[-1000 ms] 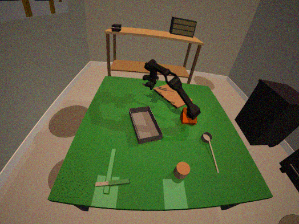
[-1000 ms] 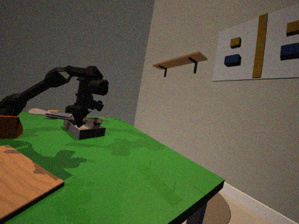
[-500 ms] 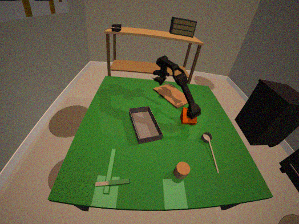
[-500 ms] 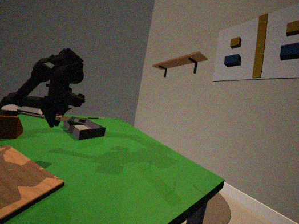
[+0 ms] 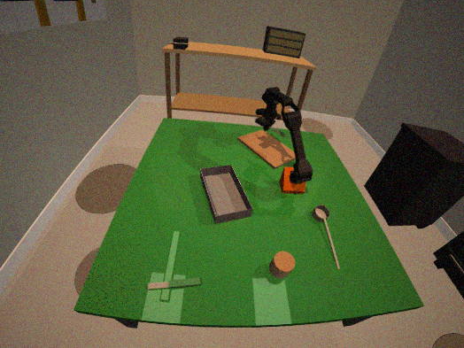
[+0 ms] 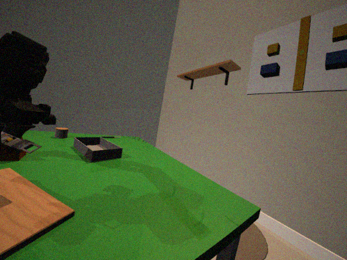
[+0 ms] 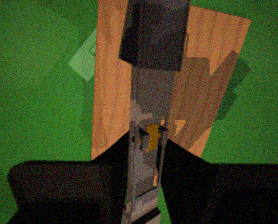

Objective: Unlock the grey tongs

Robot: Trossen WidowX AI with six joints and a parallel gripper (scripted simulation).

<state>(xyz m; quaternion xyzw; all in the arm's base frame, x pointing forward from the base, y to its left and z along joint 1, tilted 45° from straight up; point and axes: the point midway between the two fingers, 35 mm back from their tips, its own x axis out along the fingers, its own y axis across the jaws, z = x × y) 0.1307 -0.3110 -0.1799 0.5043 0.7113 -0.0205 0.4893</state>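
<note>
Now: gripper tip 10 mm short of the yellow lock piece, 10 mm to the left of it and 40 mm below it. The rest, counted from my gripper tip: cork-topped jar: 10 mm ahead, 800 mm to the left, 100 mm below; then wooden board: 40 mm behind, 10 mm to the right, 130 mm below; then roasting tin: 240 mm ahead, 440 mm to the left, 110 mm below.
</note>
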